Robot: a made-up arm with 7 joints. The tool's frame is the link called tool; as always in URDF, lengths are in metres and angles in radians. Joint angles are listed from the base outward. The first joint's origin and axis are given. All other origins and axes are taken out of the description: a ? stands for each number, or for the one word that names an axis. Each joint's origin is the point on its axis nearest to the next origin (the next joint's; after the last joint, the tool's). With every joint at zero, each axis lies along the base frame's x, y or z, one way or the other. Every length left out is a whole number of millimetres.
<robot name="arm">
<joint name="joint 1" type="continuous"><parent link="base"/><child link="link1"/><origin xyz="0 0 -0.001"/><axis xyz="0 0 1"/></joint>
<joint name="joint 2" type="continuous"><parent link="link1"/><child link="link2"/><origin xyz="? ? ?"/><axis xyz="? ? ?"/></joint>
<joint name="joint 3" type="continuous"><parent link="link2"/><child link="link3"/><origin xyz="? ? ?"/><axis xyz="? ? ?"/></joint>
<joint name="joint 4" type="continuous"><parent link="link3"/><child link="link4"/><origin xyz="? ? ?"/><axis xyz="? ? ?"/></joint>
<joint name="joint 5" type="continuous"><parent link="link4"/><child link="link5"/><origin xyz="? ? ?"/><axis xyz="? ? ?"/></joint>
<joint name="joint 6" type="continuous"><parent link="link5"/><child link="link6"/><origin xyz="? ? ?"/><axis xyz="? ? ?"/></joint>
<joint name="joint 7" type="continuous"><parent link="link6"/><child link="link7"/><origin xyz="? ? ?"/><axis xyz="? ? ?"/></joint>
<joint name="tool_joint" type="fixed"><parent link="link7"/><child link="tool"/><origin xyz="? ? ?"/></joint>
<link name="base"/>
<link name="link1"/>
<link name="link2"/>
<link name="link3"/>
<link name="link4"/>
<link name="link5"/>
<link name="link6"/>
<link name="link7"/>
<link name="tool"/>
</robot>
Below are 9 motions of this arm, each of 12 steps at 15 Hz.
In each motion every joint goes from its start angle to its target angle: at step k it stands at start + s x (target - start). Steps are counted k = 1, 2, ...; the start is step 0. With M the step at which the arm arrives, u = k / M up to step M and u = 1 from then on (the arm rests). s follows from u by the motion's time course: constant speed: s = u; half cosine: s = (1 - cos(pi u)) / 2; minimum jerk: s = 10 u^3 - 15 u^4 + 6 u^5.
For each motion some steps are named. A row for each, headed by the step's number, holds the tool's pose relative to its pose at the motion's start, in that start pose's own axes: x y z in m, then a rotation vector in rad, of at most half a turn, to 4 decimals.
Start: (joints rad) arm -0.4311 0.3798 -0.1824 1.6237 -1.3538 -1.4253 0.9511
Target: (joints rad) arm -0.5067 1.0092 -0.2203 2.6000 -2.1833 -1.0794 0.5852
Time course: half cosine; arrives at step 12
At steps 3, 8, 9, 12:
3: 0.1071 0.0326 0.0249 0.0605 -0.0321 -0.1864
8: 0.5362 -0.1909 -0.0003 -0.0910 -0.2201 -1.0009
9: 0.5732 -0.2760 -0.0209 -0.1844 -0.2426 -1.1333
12: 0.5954 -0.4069 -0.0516 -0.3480 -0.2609 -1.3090

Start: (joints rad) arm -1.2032 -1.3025 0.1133 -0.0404 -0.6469 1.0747 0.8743
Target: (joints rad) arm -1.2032 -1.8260 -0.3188 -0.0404 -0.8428 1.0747 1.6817
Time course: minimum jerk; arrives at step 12
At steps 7, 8, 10, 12:
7: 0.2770 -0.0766 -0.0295 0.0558 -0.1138 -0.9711
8: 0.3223 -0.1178 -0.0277 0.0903 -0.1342 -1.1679
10: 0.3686 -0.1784 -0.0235 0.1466 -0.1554 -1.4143
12: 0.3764 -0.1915 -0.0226 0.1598 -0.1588 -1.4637

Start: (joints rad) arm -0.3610 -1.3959 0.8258 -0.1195 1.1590 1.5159 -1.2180
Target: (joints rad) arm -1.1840 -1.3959 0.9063 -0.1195 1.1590 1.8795 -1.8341
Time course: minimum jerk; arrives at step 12
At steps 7, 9, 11, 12:
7: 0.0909 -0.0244 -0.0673 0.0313 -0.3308 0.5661
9: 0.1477 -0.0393 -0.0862 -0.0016 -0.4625 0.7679
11: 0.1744 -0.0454 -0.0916 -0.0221 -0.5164 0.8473
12: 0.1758 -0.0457 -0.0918 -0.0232 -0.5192 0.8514

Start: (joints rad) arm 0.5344 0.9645 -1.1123 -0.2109 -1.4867 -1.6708 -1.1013
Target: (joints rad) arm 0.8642 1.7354 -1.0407 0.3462 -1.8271 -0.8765 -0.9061
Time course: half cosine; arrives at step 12
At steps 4, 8, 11, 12:
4: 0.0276 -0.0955 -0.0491 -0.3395 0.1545 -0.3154
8: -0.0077 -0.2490 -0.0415 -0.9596 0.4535 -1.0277
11: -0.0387 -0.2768 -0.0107 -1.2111 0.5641 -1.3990
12: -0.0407 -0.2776 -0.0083 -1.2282 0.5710 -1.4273

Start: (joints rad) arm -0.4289 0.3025 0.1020 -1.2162 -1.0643 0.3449 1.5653
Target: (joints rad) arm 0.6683 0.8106 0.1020 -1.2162 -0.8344 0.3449 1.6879
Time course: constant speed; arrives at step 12
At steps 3, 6, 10, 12:
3: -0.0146 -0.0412 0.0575 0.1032 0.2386 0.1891
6: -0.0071 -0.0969 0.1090 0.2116 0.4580 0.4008
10: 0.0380 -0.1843 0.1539 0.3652 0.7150 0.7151
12: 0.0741 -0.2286 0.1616 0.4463 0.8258 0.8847

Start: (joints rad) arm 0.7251 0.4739 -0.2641 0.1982 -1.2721 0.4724 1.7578
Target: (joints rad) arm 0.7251 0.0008 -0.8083 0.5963 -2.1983 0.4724 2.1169
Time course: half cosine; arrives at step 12
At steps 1, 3, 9, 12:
1: 0.0046 0.0018 -0.0016 -0.0038 0.0074 -0.0182
3: 0.0376 0.0122 -0.0157 -0.0368 0.0629 -0.1504
9: 0.1470 0.0029 -0.1135 -0.3192 0.2716 -0.6882
12: 0.1602 -0.0070 -0.1298 -0.3876 0.2813 -0.7661

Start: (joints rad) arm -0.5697 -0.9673 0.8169 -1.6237 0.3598 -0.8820 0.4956
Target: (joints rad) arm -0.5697 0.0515 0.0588 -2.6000 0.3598 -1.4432 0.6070
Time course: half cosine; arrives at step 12
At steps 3, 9, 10, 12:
3: 0.0176 0.0462 0.0533 0.0840 -0.1140 -0.0340
9: 0.0494 0.1328 0.4932 0.7024 -0.3732 -0.3240
10: 0.0465 0.1194 0.5492 0.7845 -0.3643 -0.3621
12: 0.0435 0.1043 0.5951 0.8540 -0.3500 -0.3940

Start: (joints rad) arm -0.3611 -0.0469 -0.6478 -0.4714 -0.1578 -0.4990 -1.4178
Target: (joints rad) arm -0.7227 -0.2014 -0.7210 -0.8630 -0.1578 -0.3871 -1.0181
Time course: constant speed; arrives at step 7
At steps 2, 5, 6, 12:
2: -0.0335 -0.0242 -0.0264 -0.0903 0.2280 -0.1534
5: -0.0951 -0.0617 -0.0593 -0.2553 0.5609 -0.3759
6: -0.1193 -0.0743 -0.0674 -0.3184 0.6695 -0.4456
12: -0.1453 -0.0867 -0.0736 -0.3856 0.7770 -0.5121

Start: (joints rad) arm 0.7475 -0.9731 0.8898 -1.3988 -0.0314 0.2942 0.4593
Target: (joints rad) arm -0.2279 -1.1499 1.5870 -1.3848 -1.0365 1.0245 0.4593
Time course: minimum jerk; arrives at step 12
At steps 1, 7, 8, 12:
1: -0.0016 -0.0009 -0.0010 -0.0033 0.0018 0.0030
7: -0.1412 -0.1970 -0.0758 -0.4476 0.0661 0.4960
8: -0.1422 -0.2477 -0.0800 -0.5376 0.0316 0.6204
12: -0.1188 -0.3178 -0.0811 -0.6640 -0.0584 0.8167

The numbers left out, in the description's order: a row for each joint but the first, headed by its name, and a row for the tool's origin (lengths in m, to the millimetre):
joint 2: xyz 0.019 0.091 0, axis 1 0 0
joint 3: xyz 0 0.081 -0.233, axis 0 1 0
joint 4: xyz 0.044 0 -0.058, axis 1 0 0
joint 5: xyz 0 0.048 0.207, axis 0 0 1
joint 6: xyz 0.078 0.008 0, axis -1 0 0
joint 7: xyz 0 -0.05 -0.353, axis 0 0 -1
tool: xyz -0.091 0.248 0

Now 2 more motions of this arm.
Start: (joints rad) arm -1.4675 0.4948 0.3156 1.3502 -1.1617 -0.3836 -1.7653
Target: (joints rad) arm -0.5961 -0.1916 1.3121 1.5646 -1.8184 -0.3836 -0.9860
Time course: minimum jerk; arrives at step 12
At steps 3, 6, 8, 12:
3: 0.0030 -0.0071 0.0130 -0.0938 0.1161 -0.2489
6: -0.0080 -0.1450 0.0491 -0.6753 0.3836 -1.0835
8: -0.0477 -0.3020 0.1492 -1.2650 0.3096 -1.5144
12: -0.0529 -0.3948 0.2808 -1.7066 0.0603 -1.6926

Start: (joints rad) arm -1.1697 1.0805 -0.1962 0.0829 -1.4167 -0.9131 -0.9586
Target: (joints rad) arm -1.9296 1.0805 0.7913 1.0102 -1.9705 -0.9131 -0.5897
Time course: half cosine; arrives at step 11
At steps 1, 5, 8, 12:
1: 0.0115 -0.0014 -0.0052 -0.0050 0.0003 -0.0333
5: 0.2422 -0.0951 -0.0995 -0.1141 0.0027 -0.7344
8: 0.3900 -0.2780 -0.1576 -0.2229 0.0273 -1.4566
12: 0.4103 -0.3618 -0.1725 -0.2689 0.0589 -1.7748

